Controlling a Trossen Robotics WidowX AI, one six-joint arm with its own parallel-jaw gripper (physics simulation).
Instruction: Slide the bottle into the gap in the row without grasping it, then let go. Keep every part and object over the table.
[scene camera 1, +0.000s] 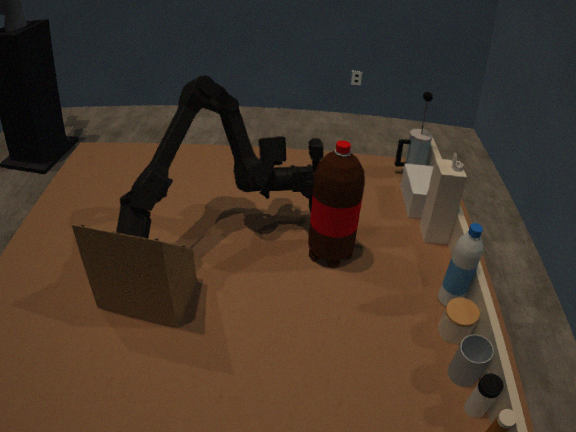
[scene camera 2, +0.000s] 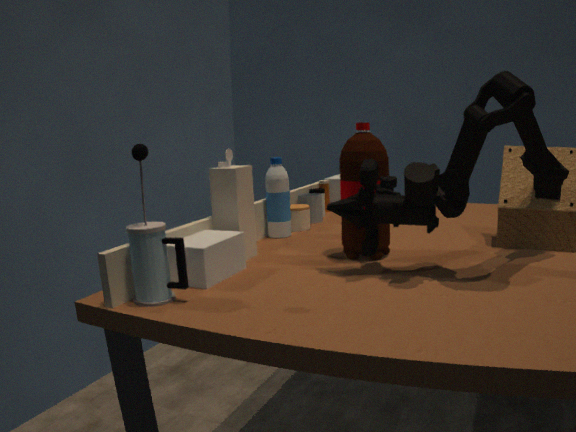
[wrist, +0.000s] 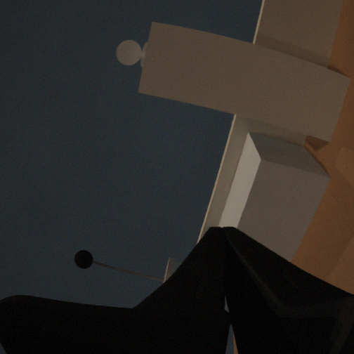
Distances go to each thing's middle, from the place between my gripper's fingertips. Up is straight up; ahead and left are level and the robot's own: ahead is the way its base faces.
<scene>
Right now my hand is 14 cm to the left of the large brown bottle (scene camera 1: 339, 179), 2 cm below it and 2 cm past it. From my hand the other things lie so: tall white carton (scene camera 2: 232, 196) (25 cm ahead, 1 cm below); then blue-labelled bottle (scene camera 1: 469, 248) (29 cm ahead, 24 cm to the right, 3 cm below); then low white box (scene camera 2: 212, 256) (21 cm ahead, 14 cm to the left, 9 cm below).
</scene>
